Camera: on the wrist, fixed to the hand. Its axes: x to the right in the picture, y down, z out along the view.
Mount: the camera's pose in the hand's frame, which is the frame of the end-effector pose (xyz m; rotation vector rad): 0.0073 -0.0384 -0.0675 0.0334 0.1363 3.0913
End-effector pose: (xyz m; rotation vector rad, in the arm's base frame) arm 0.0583 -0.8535 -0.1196 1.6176 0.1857 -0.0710
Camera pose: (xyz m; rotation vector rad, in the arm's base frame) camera 0.0546 -0.7840 -0.1548 0.3335 -2.1172 2.1963
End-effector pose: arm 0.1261 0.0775 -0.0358 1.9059 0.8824 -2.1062
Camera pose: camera 0.1633 0.1459 -0.0315 0.7663 -1.4211 0.2053
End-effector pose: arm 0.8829 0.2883 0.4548 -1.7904 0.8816 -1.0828
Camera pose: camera 0.8292 0.2770 0.5102 0.8924 1.8335 0.9362
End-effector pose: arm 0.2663 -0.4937 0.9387 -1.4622 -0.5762 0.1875
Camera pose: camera 0.2960 -0.5544 0.9775 0.8234 -2.0782 -2.0652
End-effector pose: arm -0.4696 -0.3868 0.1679 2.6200 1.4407 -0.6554
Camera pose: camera -0.4756 -0.3415 0.2311 1.4084 -2.3777 0.1911
